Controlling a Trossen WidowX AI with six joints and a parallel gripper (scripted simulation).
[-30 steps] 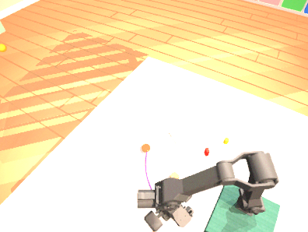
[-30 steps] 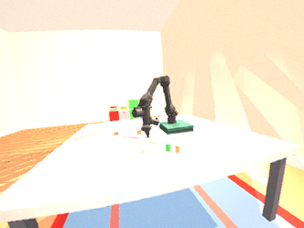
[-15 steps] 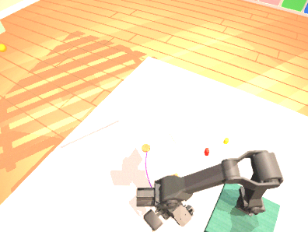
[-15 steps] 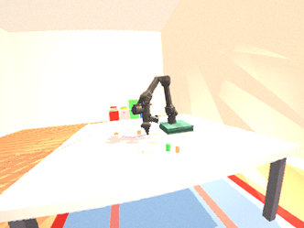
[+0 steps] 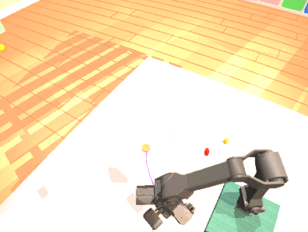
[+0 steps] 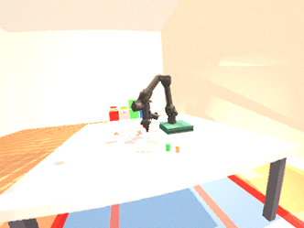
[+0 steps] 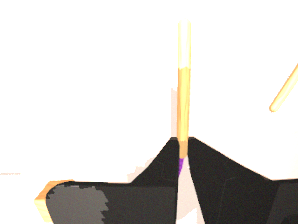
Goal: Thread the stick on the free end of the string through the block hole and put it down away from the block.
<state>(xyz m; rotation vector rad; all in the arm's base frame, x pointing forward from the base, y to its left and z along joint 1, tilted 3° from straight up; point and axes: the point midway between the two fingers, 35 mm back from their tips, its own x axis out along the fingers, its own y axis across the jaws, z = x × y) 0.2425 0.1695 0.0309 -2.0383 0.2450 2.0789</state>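
The wooden block lies 5 cm ahead of my gripper tip, 14 cm to the right of it and 3 cm below it. Also, from my gripper tip: round wooden button (23 cm ahead, 19 cm to the right, 4 cm below); then thin wooden stick (1 cm behind); then green object (7 cm behind, 25 cm to the left, 2 cm below).
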